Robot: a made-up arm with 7 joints. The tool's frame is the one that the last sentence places. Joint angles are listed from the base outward.
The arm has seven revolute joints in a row. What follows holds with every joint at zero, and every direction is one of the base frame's. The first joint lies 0.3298 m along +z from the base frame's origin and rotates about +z. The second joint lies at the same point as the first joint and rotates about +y. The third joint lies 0.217 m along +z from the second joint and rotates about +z. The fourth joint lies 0.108 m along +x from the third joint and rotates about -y. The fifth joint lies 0.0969 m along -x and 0.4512 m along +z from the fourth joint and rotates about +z. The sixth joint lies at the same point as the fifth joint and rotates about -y. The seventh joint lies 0.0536 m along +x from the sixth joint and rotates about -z. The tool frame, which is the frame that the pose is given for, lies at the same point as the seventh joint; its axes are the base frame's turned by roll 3.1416, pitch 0 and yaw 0 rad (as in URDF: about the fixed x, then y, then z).
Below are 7 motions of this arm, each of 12 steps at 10 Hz.
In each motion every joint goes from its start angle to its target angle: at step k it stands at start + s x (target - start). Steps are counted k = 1, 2, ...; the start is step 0. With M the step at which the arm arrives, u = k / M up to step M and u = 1 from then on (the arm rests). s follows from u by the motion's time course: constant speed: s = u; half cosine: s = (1 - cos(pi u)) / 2; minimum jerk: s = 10 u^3 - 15 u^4 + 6 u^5.
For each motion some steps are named. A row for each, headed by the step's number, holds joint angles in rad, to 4 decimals.
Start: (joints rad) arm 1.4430 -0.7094 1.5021 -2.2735 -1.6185 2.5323 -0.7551
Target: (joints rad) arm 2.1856 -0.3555 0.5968 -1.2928 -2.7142 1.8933 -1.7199
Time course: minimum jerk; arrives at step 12
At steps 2, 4, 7, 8, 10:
2: 1.4694 -0.6968 1.4700 -2.2387 -1.6574 2.5096 -0.7893
4: 1.5989 -0.6351 1.3121 -2.0677 -1.8485 2.3982 -0.9576
7: 1.9282 -0.4782 0.9106 -1.6327 -2.3344 2.1148 -1.3855
8: 2.0297 -0.4298 0.7868 -1.4986 -2.4842 2.0274 -1.5174
10: 2.1592 -0.3681 0.6289 -1.3276 -2.6753 1.9160 -1.6857

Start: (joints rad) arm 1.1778 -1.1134 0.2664 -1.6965 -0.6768 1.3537 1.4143
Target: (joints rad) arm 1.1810 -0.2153 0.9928 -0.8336 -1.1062 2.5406 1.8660
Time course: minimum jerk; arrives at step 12
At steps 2, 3, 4, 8, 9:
2: 1.1779 -1.0815 0.2922 -1.6659 -0.6920 1.3958 1.4303
3: 1.1781 -1.0204 0.3416 -1.6072 -0.7212 1.4766 1.4611
4: 1.1785 -0.9249 0.4189 -1.5154 -0.7669 1.6028 1.5091
8: 1.1803 -0.4038 0.8403 -1.0147 -1.0161 2.2915 1.7712
9: 1.1807 -0.3083 0.9176 -0.9229 -1.0618 2.4177 1.8192

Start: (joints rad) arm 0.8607 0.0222 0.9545 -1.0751 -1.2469 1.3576 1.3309
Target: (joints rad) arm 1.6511 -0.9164 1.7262 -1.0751 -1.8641 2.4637 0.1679
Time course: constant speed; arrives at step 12
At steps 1, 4, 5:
1: 0.9266 -0.0560 1.0188 -1.0751 -1.2983 1.4498 1.2340
4: 1.1242 -0.2907 1.2117 -1.0751 -1.4526 1.7263 0.9432
5: 1.1900 -0.3689 1.2760 -1.0751 -1.5041 1.8185 0.8463

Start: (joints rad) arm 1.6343 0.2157 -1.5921 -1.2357 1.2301 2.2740 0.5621
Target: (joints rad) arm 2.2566 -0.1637 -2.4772 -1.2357 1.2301 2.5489 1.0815
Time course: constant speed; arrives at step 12
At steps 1, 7, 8, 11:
1: 1.6862 0.1841 -1.6659 -1.2357 1.2301 2.2969 0.6054
7: 1.9973 -0.0056 -2.1084 -1.2357 1.2301 2.4344 0.8651
8: 2.0492 -0.0372 -2.1822 -1.2357 1.2301 2.4573 0.9084
11: 2.2047 -0.1321 -2.4034 -1.2357 1.2301 2.5260 1.0382

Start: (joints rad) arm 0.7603 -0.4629 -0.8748 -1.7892 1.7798 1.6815 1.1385
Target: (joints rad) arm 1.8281 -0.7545 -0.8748 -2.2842 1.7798 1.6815 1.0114
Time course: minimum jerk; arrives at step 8
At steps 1, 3, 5, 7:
1: 0.7774 -0.4676 -0.8748 -1.7971 1.7798 1.6815 1.1365
3: 1.0542 -0.5432 -0.8748 -1.9254 1.7798 1.6815 1.1035
5: 1.5342 -0.6742 -0.8748 -2.1480 1.7798 1.6815 1.0464
7: 1.8110 -0.7498 -0.8748 -2.2763 1.7798 1.6815 1.0134

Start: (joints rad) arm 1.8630 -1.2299 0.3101 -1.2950 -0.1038 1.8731 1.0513
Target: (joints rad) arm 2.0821 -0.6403 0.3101 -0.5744 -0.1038 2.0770 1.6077
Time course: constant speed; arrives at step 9
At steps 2, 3, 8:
2: 1.9117 -1.0989 0.3101 -1.1349 -0.1038 1.9184 1.1749
3: 1.9360 -1.0334 0.3101 -1.0548 -0.1038 1.9411 1.2368
8: 2.0578 -0.7058 0.3101 -0.6545 -0.1038 2.0543 1.5459

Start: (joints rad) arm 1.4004 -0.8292 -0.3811 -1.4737 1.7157 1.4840 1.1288
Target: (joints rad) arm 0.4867 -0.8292 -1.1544 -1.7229 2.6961 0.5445 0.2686
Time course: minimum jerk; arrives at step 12
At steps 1, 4, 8, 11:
1: 1.3958 -0.8292 -0.3850 -1.4750 1.7207 1.4792 1.1244
4: 1.2086 -0.8292 -0.5434 -1.5260 1.9215 1.2868 0.9483
8: 0.6785 -0.8292 -0.9921 -1.6706 2.4903 0.7417 0.4491
11: 0.4913 -0.8292 -1.1505 -1.7216 2.6911 0.5493 0.2730

